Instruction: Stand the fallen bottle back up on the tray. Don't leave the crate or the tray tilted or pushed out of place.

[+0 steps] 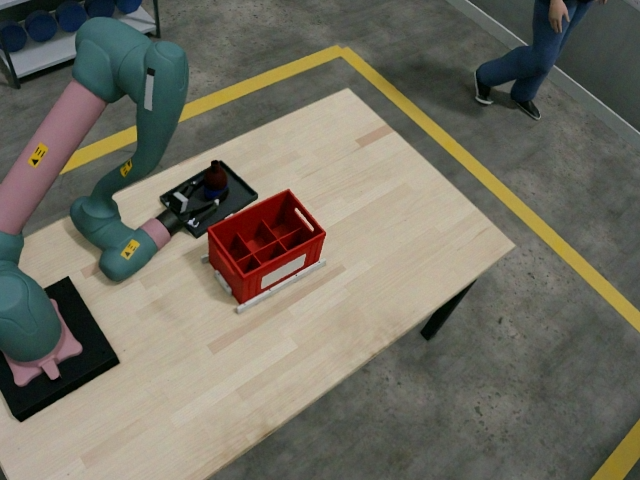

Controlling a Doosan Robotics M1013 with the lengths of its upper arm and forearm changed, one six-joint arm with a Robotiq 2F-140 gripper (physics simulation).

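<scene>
A dark brown bottle with a blue band (215,180) is upright over the black tray (244,195), its neck pointing up. My gripper (210,192) reaches in low and sideways from the left and is shut on the bottle, near its lower part. Whether the bottle's base touches the tray is too small to tell. The tray lies flat on the table behind the crate. The red crate (249,272) stands level and upright, its compartments open to the top.
Pale strips (281,286) lie on the table along the crate's front and left sides. The wooden table (361,248) extends to the right of the crate. The arm's black base plate (93,330) is at the left. A person (537,56) stands beyond the table.
</scene>
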